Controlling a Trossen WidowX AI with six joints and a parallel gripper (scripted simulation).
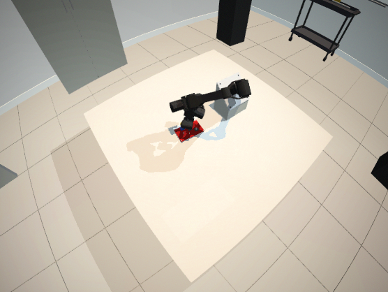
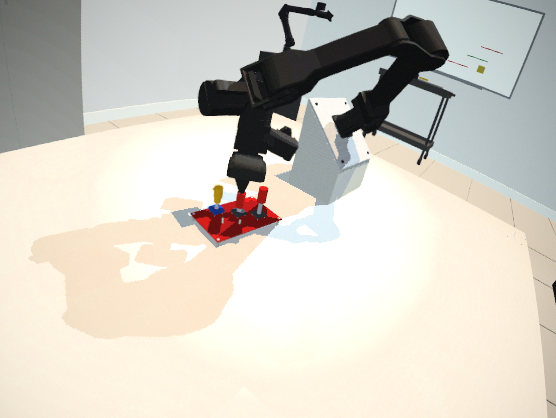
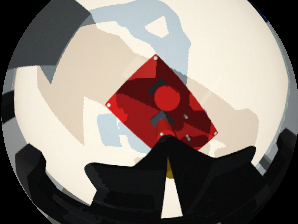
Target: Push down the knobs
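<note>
My gripper tip is 10 mm above the red knob. The rest, counted from my gripper tip: yellow knob: 40 mm ahead, 30 mm to the right, 10 mm below.
</note>
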